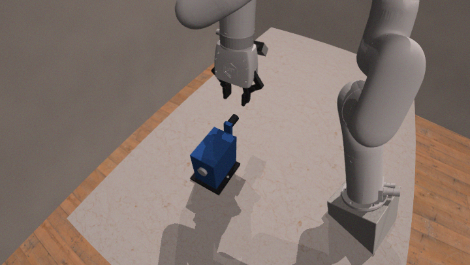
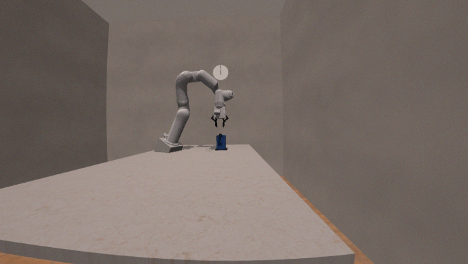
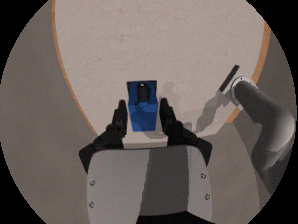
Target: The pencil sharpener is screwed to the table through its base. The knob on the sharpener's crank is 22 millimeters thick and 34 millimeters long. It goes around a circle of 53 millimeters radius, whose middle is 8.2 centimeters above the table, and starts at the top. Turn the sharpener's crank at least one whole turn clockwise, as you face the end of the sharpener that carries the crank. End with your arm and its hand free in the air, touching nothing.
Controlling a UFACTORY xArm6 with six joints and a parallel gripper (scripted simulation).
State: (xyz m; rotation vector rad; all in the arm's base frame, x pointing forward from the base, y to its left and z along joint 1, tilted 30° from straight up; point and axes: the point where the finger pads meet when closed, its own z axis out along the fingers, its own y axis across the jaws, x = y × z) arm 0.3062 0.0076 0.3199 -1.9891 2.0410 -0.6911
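Now: hand 80 mm above the black knob and 20 mm to the right of it.
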